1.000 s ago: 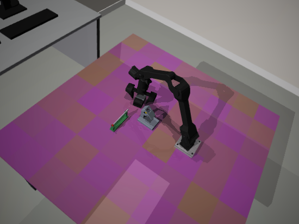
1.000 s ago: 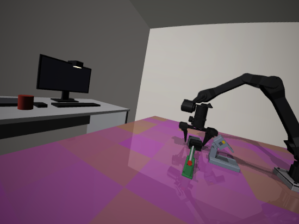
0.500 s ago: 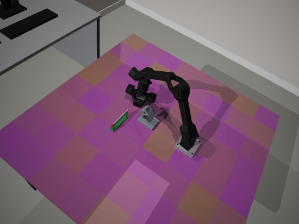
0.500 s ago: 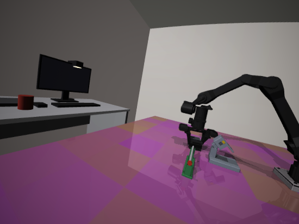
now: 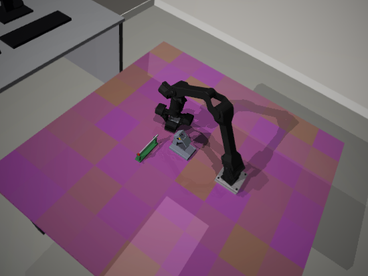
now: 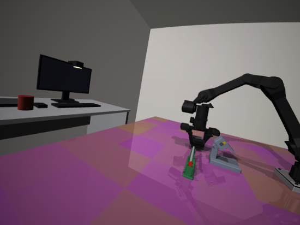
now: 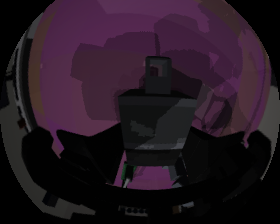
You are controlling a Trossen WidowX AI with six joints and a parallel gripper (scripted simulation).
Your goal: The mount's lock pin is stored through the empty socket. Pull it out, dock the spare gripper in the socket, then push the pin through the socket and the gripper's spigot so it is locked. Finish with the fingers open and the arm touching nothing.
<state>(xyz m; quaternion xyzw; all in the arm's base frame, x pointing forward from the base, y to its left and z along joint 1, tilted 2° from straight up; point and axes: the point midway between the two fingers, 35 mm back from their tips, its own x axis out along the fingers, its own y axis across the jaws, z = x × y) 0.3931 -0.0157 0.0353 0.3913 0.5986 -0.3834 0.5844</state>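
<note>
Right now the grey mount is 12 cm behind my gripper tip, 6 cm to the left of it and 4 cm above it. Also, from my gripper tip: spare gripper (2 cm above, 1 cm to the right, 1 cm ahead); green cradle (20 cm to the left, 3 cm behind, 1 cm above).
</note>
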